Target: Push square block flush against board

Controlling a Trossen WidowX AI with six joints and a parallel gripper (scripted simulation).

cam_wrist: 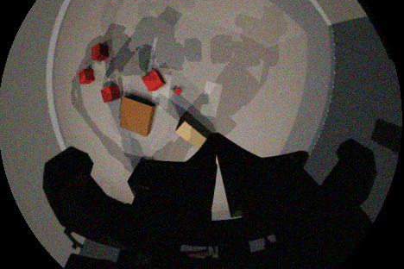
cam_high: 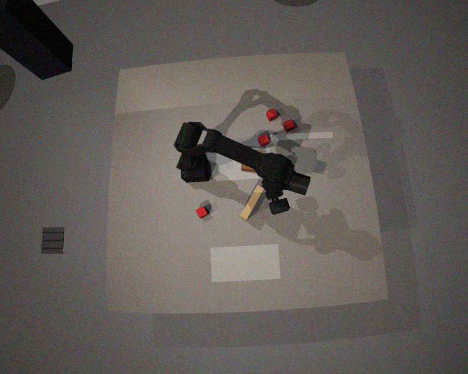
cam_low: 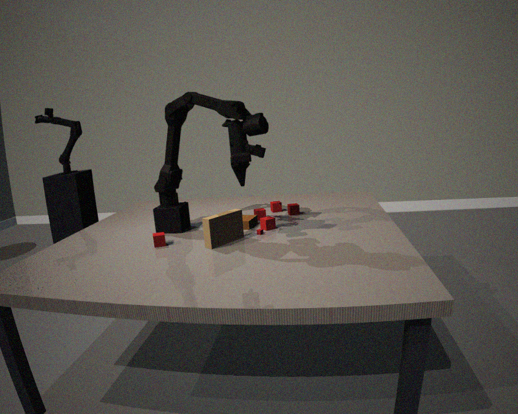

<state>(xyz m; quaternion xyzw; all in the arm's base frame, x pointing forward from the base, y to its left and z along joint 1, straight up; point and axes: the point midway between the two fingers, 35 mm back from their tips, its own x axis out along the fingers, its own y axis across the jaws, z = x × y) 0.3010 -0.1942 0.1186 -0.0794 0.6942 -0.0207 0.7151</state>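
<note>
Now: gripper tip 70 mm past the board, 10 mm to the left of it and 130 mm above it. From my gripper tip the other things lie so: square block: 30 mm behind, 190 mm to the left, 170 mm below.
</note>
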